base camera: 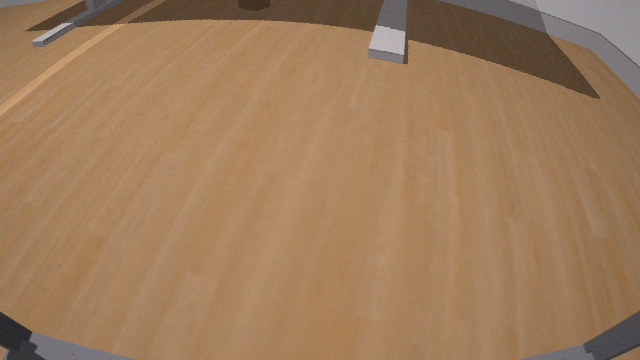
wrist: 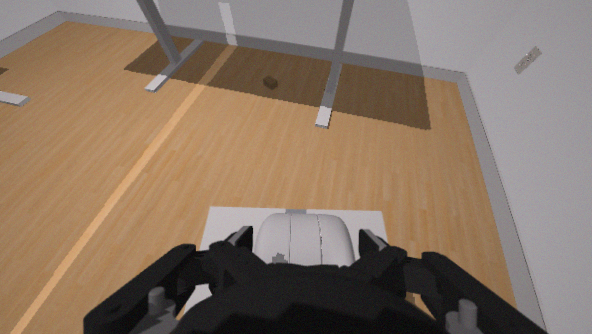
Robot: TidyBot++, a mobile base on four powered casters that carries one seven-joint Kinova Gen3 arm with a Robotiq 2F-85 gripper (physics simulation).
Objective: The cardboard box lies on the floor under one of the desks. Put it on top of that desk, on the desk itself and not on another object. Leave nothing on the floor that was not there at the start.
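Places are measured from the arm's base along level axes (x left, y back, z up), in millimetres.
Where they show: gripper, fingertip midpoint: (wrist: 305, 239).
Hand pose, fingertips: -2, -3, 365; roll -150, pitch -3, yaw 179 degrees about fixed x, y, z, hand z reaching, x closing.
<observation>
After its pixels a point has its place, as x, y, z.
The cardboard box (base camera: 254, 4) {192, -1161, -373} (wrist: 270, 82) {197, -1177, -347} is small and dark in the shade. It lies on the floor between the two legs of the desk, and its upper part is cut off by the top edge of the base camera view. The desk shows by its right leg (base camera: 394, 15) {-225, -1096, -372} (wrist: 344, 30) {-235, -1109, 32} and its left leg (wrist: 161, 30) {954, -1424, -136}; its top does not show in either view. My gripper (wrist: 305, 239) {-2, -3, 365} is open, with nothing between its fingers. It is over the robot's own white base, well apart from the box.
The desk's right foot (base camera: 387, 42) {-163, -864, -372} (wrist: 324, 116) {-176, -885, -372} and left foot (base camera: 52, 34) {1008, -1149, -372} (wrist: 156, 82) {1032, -1180, -372} reach forward on the floor. Another foot (wrist: 14, 98) {1970, -988, -372} shows at the far left. A wall (wrist: 520, 150) {-1082, -522, -188} with a socket plate (wrist: 528, 60) {-1175, -950, 9} stands on the right; another wall is behind the desk.
</observation>
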